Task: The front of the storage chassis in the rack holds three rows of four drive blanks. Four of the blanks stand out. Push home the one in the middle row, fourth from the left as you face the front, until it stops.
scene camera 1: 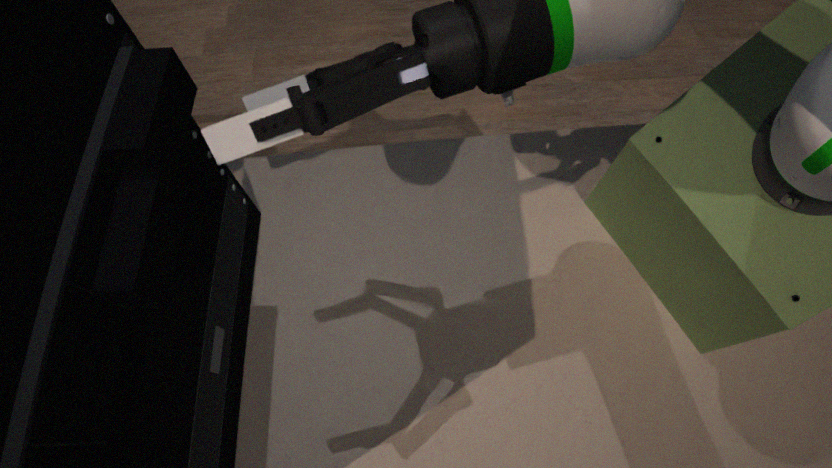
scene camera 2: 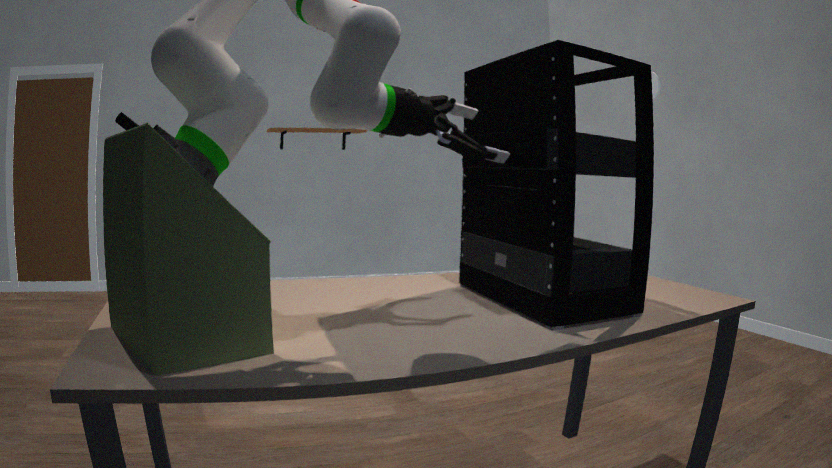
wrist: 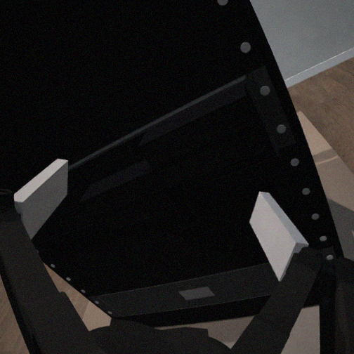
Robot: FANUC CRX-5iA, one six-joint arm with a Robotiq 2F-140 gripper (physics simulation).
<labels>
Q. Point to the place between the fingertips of my gripper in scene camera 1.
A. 232, 125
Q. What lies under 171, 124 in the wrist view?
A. A black rack.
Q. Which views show the black rack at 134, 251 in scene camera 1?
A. Scene camera 1, scene camera 2 and the wrist view: all of them.
</labels>
